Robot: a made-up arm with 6 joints.
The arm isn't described. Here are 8 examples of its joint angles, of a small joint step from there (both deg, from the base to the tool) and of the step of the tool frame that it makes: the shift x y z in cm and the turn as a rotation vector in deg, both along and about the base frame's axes.
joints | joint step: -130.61 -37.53 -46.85 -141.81 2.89 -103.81 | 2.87 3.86 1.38 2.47 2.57 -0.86
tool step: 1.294 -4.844 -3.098 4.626 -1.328 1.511
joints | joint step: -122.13 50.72 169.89 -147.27 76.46 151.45 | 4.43 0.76 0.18 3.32 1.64 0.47
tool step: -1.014 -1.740 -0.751 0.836 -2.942 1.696
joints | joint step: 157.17 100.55 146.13 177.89 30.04 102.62 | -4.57 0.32 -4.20 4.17 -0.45 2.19
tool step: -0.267 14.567 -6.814 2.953 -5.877 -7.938
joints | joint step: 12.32 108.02 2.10 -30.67 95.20 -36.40 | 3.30 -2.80 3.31 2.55 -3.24 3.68
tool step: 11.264 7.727 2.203 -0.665 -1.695 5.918
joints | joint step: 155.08 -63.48 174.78 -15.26 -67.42 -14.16 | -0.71 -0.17 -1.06 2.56 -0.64 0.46
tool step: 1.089 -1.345 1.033 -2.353 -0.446 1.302
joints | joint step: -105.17 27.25 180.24 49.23 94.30 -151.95 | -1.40 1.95 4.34 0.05 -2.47 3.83
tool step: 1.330 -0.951 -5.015 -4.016 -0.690 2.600
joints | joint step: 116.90 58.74 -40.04 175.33 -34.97 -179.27 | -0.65 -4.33 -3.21 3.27 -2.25 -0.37
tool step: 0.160 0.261 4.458 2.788 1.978 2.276
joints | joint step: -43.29 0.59 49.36 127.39 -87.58 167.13 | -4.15 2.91 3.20 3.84 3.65 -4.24
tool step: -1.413 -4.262 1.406 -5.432 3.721 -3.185
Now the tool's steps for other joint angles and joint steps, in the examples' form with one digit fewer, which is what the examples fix.
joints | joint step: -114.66 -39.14 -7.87 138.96 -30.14 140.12 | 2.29 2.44 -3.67 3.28 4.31 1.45
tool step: -0.93 -11.15 -8.73 11.07 0.71 2.07
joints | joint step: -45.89 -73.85 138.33 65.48 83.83 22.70 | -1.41 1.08 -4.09 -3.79 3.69 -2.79
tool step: -0.63 4.94 8.28 3.52 5.03 -7.34
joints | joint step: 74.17 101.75 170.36 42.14 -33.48 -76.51 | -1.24 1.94 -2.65 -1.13 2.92 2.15
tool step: 4.10 7.06 -5.04 -3.83 -1.82 -0.75
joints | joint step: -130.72 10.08 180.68 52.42 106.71 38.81 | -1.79 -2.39 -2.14 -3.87 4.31 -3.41
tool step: 2.06 -0.10 -0.72 2.01 3.02 -6.65
